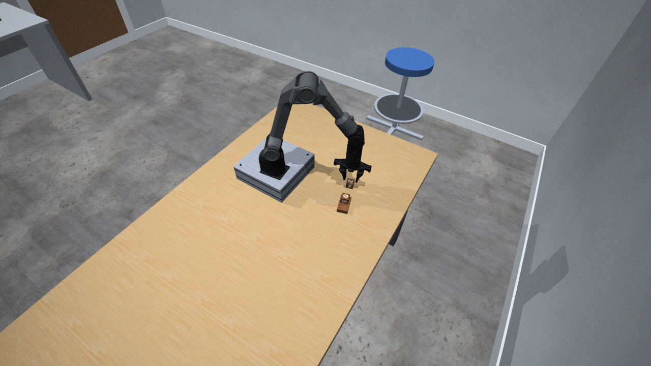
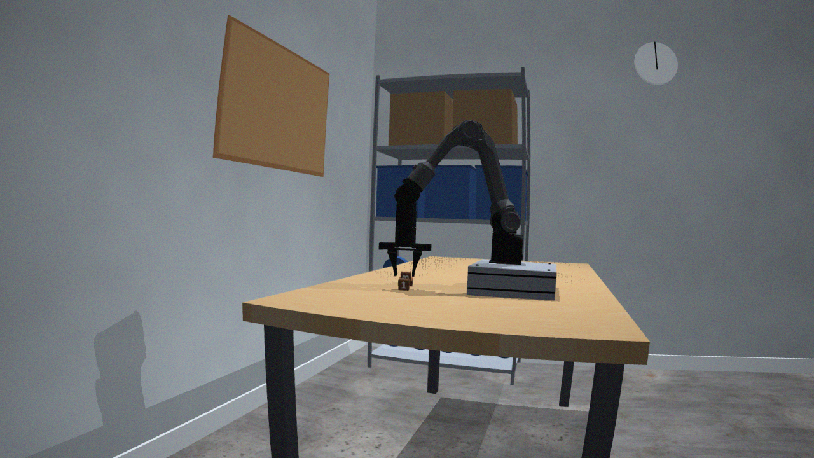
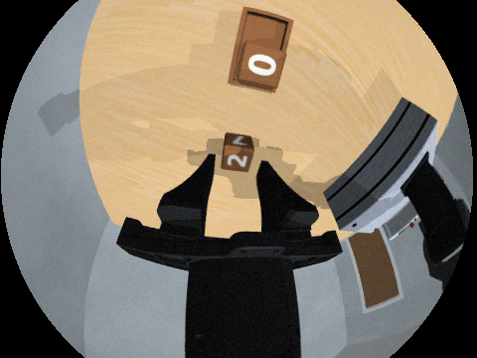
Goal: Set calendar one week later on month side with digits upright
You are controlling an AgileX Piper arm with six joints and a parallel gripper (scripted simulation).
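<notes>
The brown digit cube is 20 mm ahead of my hand, 90 mm to the right of it and 20 mm below it. Round my hand: brown tray: 20 mm ahead, 110 mm to the right, 30 mm below.
</notes>
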